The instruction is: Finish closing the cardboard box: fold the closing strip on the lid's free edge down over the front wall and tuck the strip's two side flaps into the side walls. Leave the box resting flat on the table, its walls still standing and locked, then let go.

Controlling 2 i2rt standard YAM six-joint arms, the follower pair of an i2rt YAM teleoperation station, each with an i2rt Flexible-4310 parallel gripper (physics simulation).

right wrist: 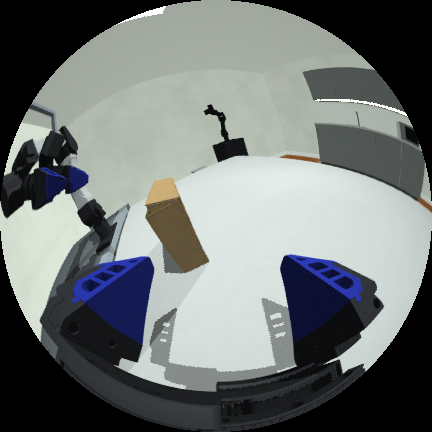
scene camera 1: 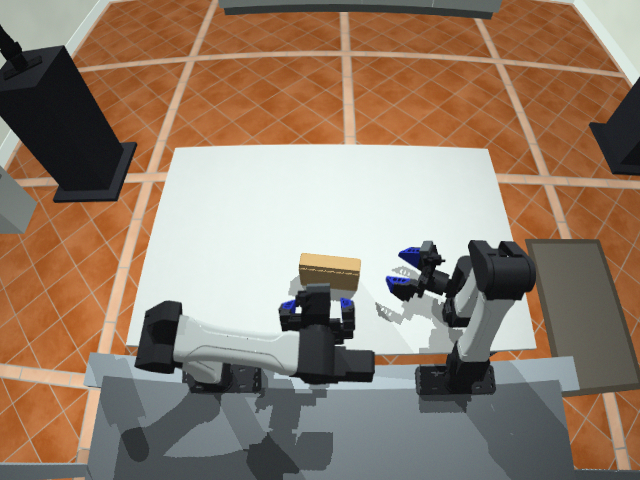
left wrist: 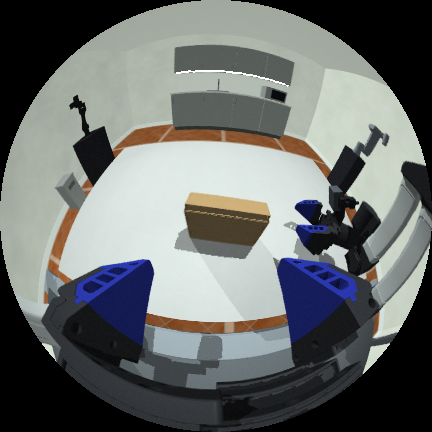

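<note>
The cardboard box stands on the white table, its light tan top up and a darker brown long side toward the robot. A jagged line runs along that side just below the top. In the right wrist view a slanting edge shows near the top of the box's narrow end; whether a flap is tucked there I cannot tell. My left gripper is open, on the robot's side of the box and apart from it. My right gripper is open, to the right of the box, apart from it.
The white table carries the box. The robot's grey base lies along its near edge. A brown-grey panel is on the right, and a black pedestal on the left.
</note>
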